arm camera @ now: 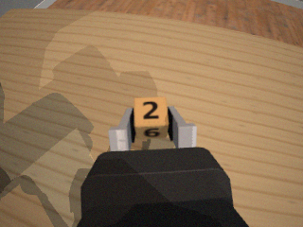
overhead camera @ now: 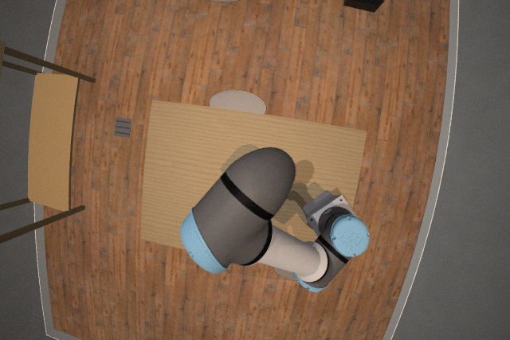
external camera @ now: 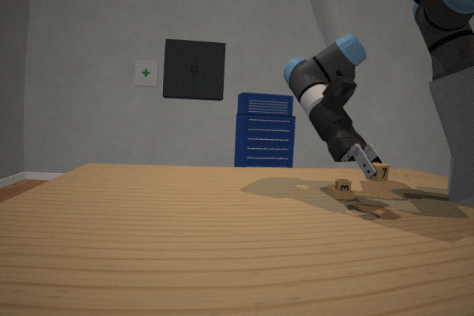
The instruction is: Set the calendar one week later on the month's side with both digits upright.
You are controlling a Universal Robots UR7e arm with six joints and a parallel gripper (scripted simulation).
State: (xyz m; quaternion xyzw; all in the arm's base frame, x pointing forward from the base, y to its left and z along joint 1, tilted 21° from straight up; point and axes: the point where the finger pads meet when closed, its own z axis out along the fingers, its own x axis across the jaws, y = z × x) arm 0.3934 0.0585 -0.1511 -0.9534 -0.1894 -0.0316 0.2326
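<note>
My gripper is now 20 mm past the wooden calendar tray, 140 mm to the left of it and 80 mm above it. Also, from my hand: wooden date cube 10 mm to the left, 10 mm below.
</note>
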